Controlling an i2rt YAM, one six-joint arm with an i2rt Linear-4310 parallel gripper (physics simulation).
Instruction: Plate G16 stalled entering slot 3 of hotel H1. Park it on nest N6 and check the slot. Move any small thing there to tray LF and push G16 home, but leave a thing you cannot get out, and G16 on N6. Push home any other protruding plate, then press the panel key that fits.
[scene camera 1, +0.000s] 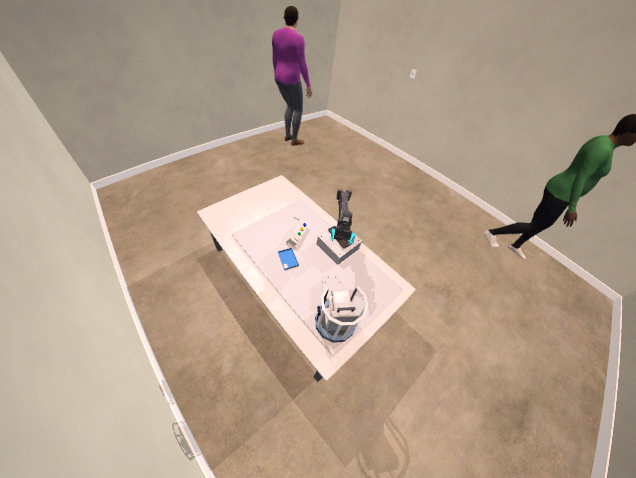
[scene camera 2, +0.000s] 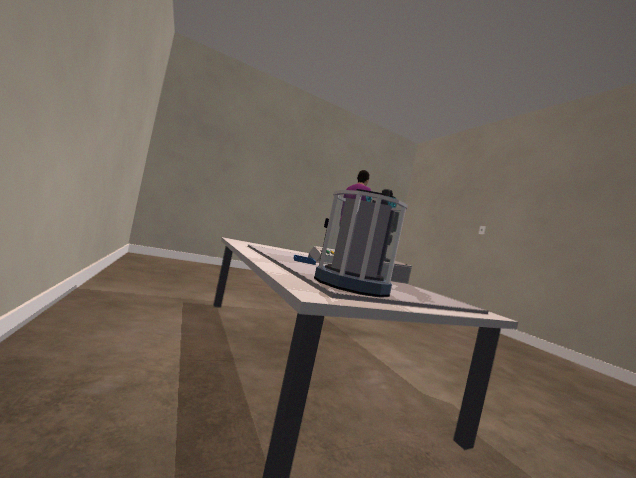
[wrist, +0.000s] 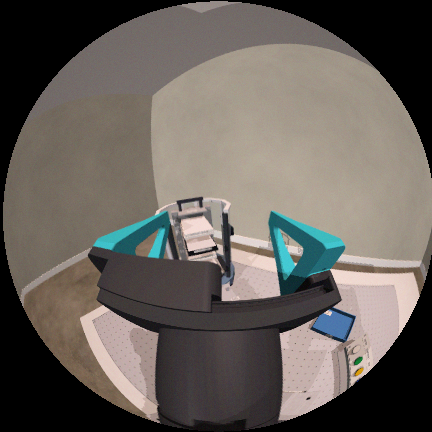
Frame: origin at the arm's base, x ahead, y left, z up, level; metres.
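Where they show: gripper, fingertip midpoint: (scene camera 1: 341, 242) (wrist: 218, 216).
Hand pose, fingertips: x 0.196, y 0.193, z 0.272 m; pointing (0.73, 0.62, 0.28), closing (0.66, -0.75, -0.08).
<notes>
Each offset is from my fingertips to the top centre of the thing. Level surfaces: height alone.
My gripper (scene camera 1: 342, 236) (wrist: 218, 216) is open, its teal fingers wide apart with nothing between them. It hangs above the grey box, apart from the plate hotel. The round, white-barred hotel {dz -0.054, dx +0.177, dy +0.275 m} (scene camera 2: 376, 226) stands on a blue base (scene camera 1: 336, 334) (scene camera 2: 352, 281). In the wrist view, stacked white plates show inside it: an upper plate {dz -0.122, dx +0.162, dy +0.255 m} (wrist: 197, 226) and a dark-edged plate {dz -0.163, dx +0.149, dy +0.234 m} (wrist: 201, 244) below. Labels and slot numbers are too small to read, so G16 cannot be told. A blue tray {dz -0.347, dx +0.188, dy -0.269 m} (scene camera 1: 288, 259) (scene camera 2: 304, 259) (wrist: 334, 324) lies beside the key panel, whose green key (wrist: 358, 360) and yellow key (wrist: 358, 371) show.
The grey box (scene camera 1: 332, 251) (scene camera 2: 403, 272) stands near one long table edge. Small pale posts stand between it and the hotel; nest N6 cannot be identified. A person in purple (scene camera 1: 290, 53) and a person in green (scene camera 1: 583, 169) are on the floor away from the table {dz -0.377 m} (scene camera 1: 241, 205).
</notes>
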